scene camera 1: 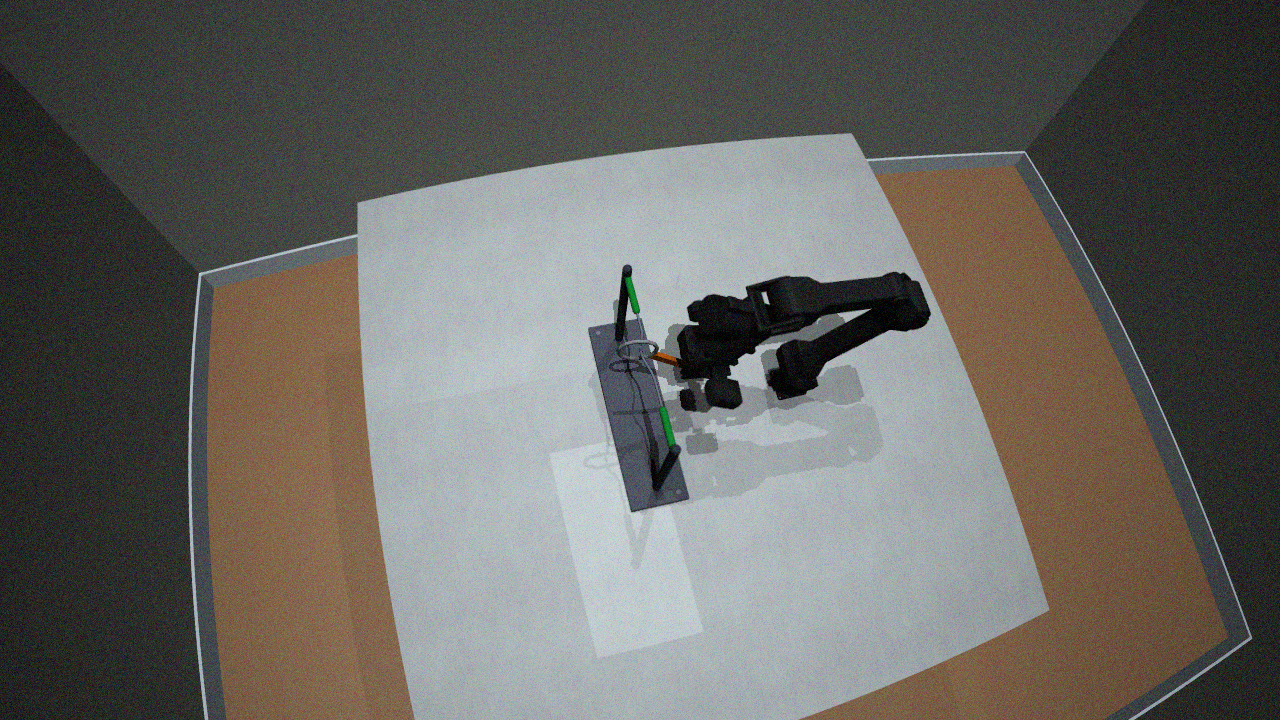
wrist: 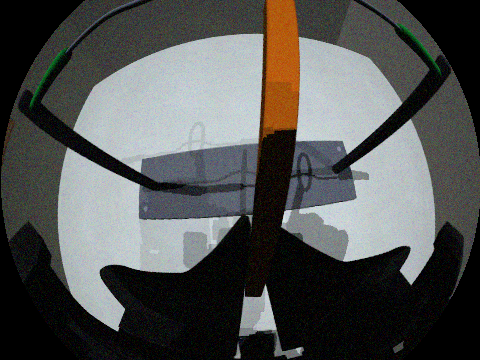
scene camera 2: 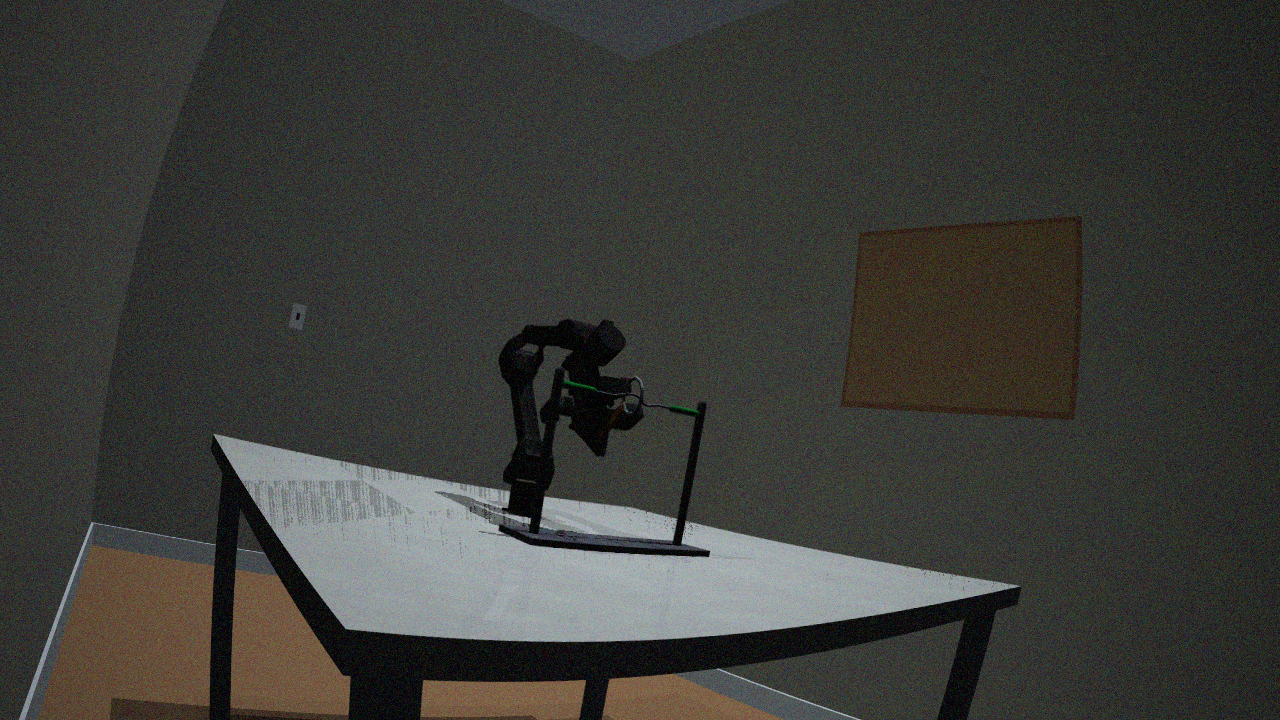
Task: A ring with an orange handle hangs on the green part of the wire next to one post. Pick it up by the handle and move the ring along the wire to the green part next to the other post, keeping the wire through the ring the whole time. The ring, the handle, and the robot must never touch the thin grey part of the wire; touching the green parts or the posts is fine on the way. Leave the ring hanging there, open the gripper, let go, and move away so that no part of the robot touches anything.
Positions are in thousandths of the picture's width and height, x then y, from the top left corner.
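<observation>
A ring is carried by the gripper (scene camera 1: 533, 523), the same gripper (wrist: 526, 618) that appears as the gripper (scene camera 2: 470, 633).
</observation>
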